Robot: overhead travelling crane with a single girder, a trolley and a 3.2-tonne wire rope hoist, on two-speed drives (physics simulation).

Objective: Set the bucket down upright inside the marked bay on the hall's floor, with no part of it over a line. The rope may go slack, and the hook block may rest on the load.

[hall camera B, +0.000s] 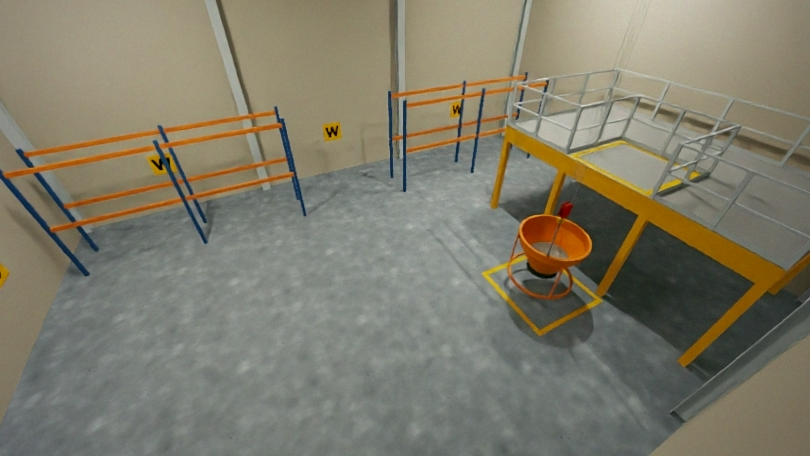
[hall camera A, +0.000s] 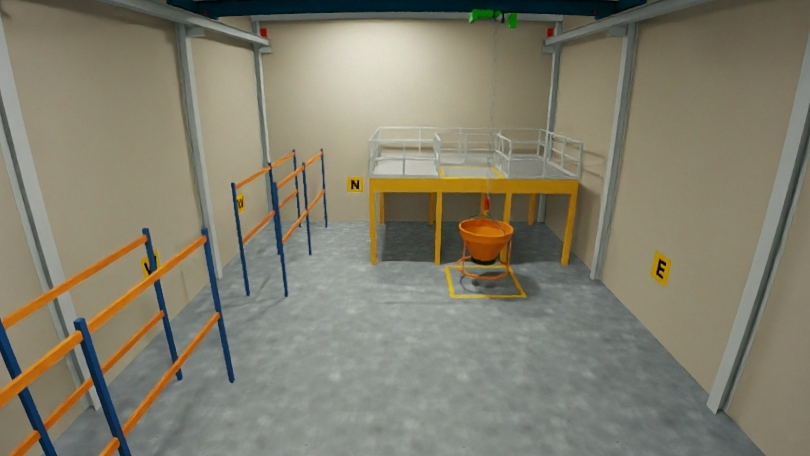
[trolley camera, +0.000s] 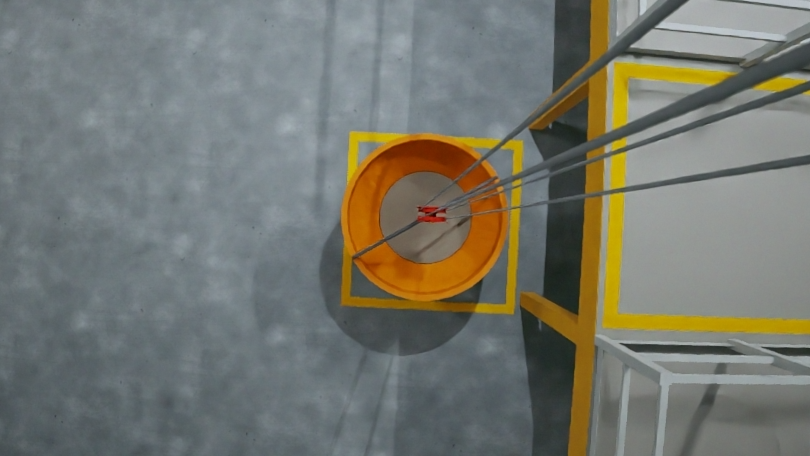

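Note:
The orange bucket [hall camera A: 484,243] [hall camera B: 573,243] [trolley camera: 422,278] hangs upright, its base ring a little above the floor. Its shadow falls beneath and beside it. The yellow-lined bay [hall camera A: 487,296] [hall camera B: 512,305] [trolley camera: 430,307] lies below. In hall camera B the ring appears within the lines. In the trolley view the wide rim covers parts of the left and upper lines and hides the base ring. My red hook block [hall camera A: 486,204] [hall camera B: 565,209] [trolley camera: 431,214] is above the bucket, holding it by its bail; the hook itself is too small to make out.
The yellow-framed platform [hall camera A: 476,185] [hall camera B: 595,181] [trolley camera: 589,237] with white railings stands close beside the bay, on its north side. Blue and orange racks [hall camera A: 214,283] [hall camera B: 404,147] stand along the west wall. The green trolley [hall camera A: 484,15] is overhead.

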